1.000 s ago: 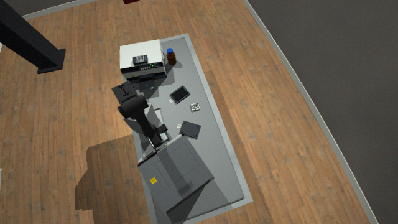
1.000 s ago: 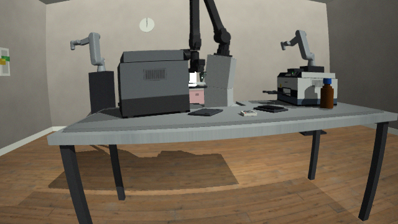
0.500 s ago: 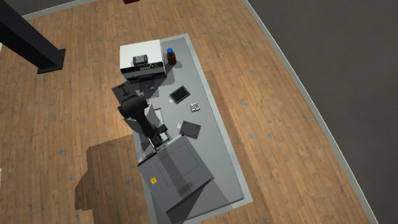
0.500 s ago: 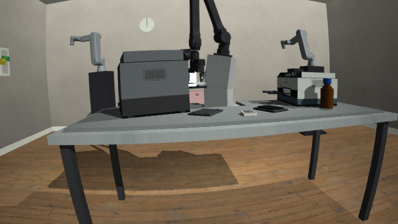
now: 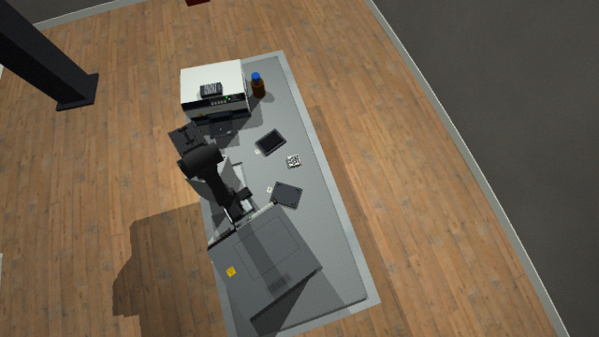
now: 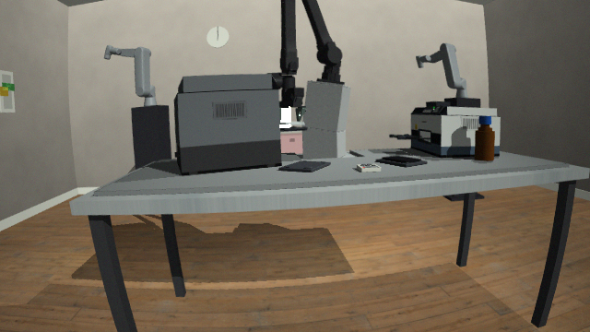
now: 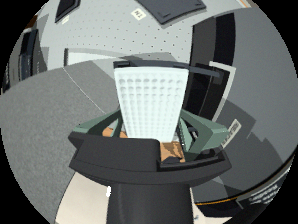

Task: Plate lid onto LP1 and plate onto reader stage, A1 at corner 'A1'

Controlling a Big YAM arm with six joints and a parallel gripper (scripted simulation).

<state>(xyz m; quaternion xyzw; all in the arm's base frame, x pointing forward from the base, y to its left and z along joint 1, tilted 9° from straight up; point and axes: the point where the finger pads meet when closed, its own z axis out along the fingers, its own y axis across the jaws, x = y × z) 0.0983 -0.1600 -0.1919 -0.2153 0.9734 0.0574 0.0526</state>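
My hand is right at the lidded plate. From my hand the other things lie so: brown capped bottle: 810 mm to the left, 200 mm ahead, 30 mm below.
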